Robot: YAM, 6 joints.
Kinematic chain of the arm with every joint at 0, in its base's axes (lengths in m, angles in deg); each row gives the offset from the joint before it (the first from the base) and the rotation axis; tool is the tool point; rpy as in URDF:
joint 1: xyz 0 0 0.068 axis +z
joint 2: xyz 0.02 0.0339 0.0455 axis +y
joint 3: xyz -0.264 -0.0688 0 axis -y
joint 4: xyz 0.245 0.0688 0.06 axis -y
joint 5: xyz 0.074 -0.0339 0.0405 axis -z
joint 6: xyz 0.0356 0 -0.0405 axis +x
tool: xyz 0 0 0 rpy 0 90 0
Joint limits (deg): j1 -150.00..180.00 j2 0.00..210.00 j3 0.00..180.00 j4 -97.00..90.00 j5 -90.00..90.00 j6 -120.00..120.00
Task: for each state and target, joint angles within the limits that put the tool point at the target. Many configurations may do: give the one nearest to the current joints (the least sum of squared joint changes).
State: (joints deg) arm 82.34 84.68 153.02 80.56 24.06 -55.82
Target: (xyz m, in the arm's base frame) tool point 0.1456 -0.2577 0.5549
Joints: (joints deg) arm 116.21 69.45 174.36 90.00 28.20 -55.82
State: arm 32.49 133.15 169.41 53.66 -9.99 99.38
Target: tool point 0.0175 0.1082 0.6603
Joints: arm 73.42 116.52 180.00 79.27 -23.32 99.38
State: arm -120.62 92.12 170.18 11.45 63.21 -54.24
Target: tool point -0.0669 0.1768 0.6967
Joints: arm -75.51 71.90 169.13 12.97 35.22 -54.24
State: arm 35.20 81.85 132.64 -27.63 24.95 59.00
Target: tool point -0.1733 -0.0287 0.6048
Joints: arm 5.17 39.62 130.62 -43.49 21.34 59.00
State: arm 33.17 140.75 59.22 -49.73 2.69 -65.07
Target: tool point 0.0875 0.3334 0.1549
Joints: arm 75.12 110.12 73.77 -53.13 -1.73 -65.07
